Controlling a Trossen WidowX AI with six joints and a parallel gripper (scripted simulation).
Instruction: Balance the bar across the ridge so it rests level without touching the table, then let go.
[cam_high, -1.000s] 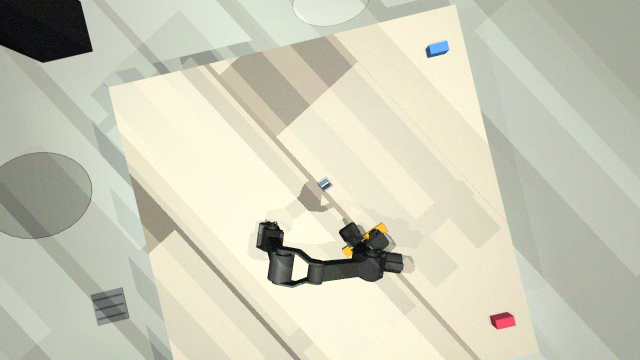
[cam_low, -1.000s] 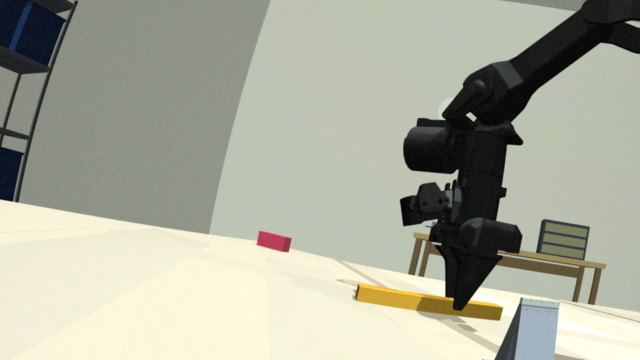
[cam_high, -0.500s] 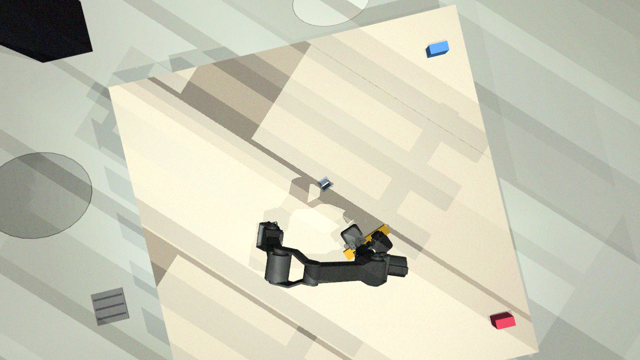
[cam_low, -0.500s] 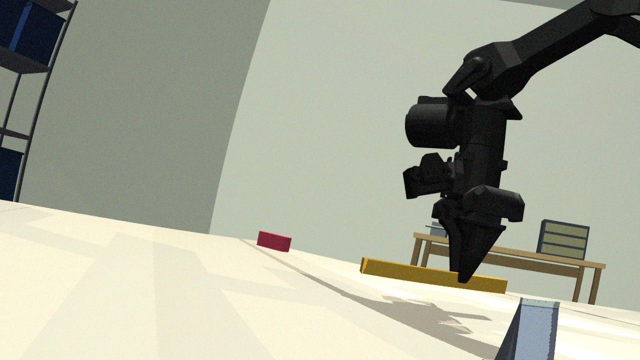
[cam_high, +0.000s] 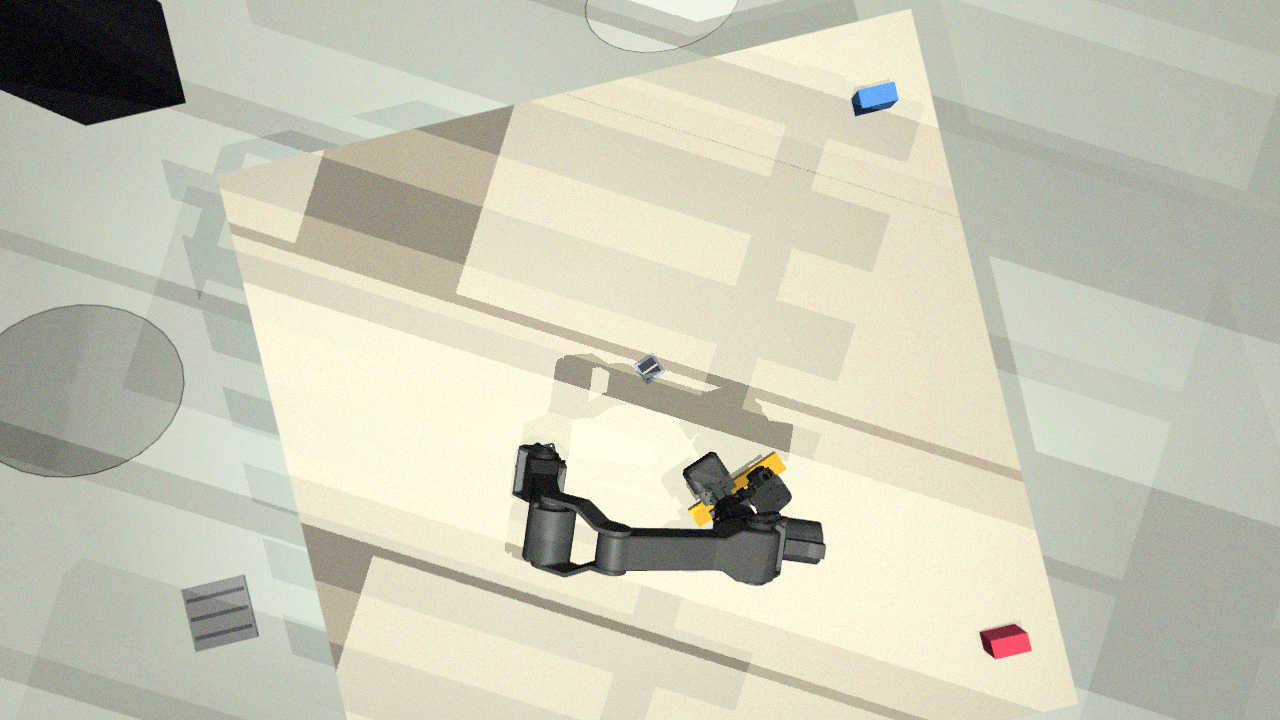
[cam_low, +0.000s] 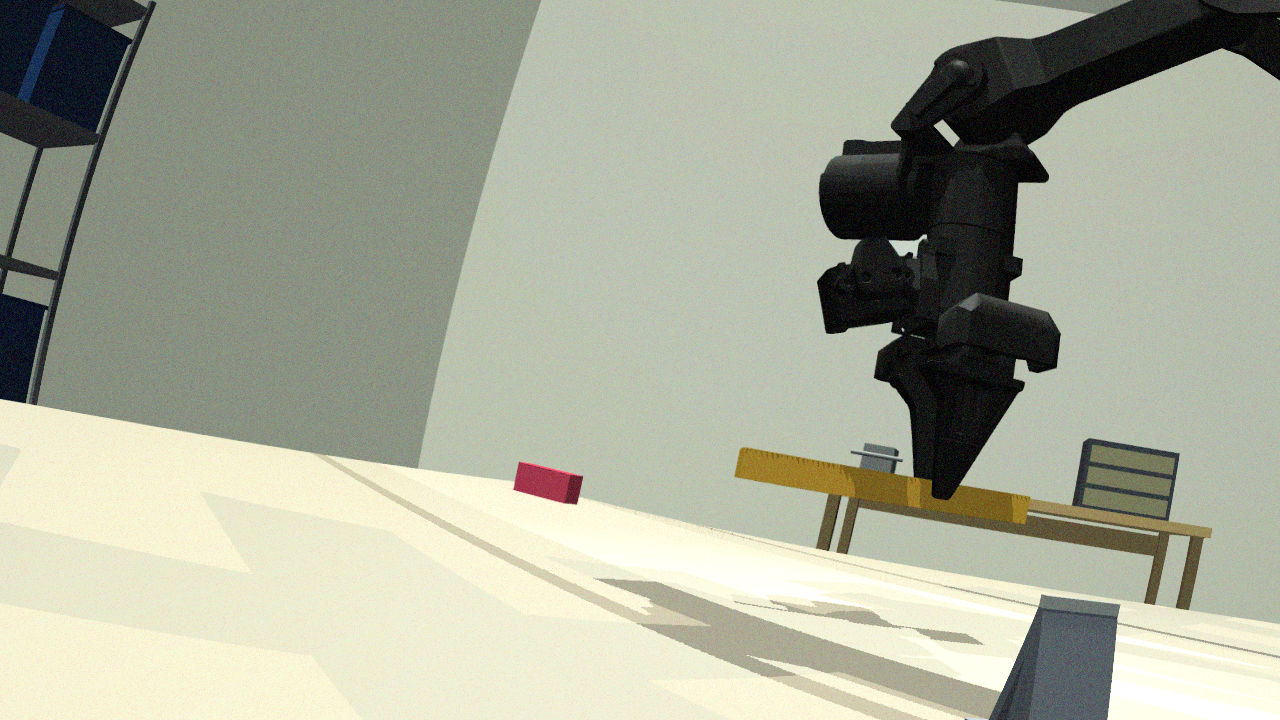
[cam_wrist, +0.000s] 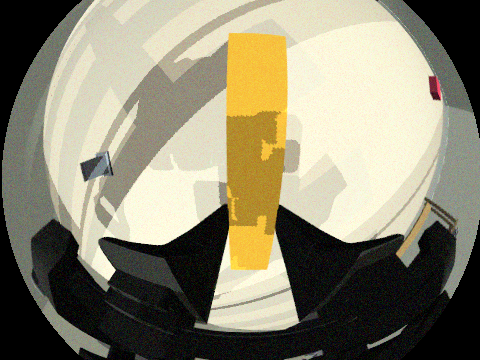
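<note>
My gripper tip is now 3 cm short of the yellow bar and 1 cm to the right of it. Also, from my gripper tip: blue block (62 cm to the left, 44 cm ahead, 6 cm below); then red block (44 cm ahead, 38 cm to the right, 6 cm below); then grey ridge (24 cm to the left, 7 cm behind, 3 cm below).
</note>
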